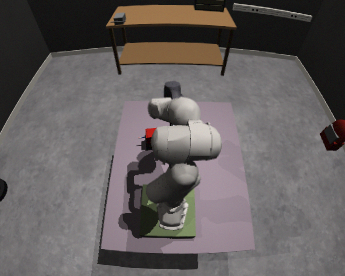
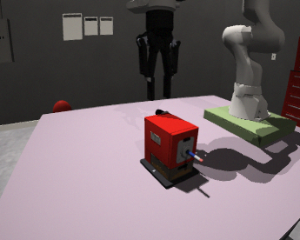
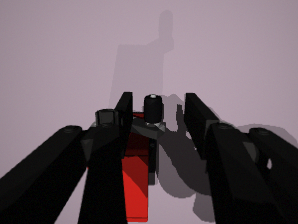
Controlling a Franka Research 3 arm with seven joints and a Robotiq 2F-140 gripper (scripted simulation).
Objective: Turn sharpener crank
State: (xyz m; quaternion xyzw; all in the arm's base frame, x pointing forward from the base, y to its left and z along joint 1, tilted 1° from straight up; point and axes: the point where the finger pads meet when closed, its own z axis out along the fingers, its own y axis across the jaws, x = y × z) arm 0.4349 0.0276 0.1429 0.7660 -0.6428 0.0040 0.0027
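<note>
Now: hand 7 cm above the black knob and 2 cm to the right of it.
</note>
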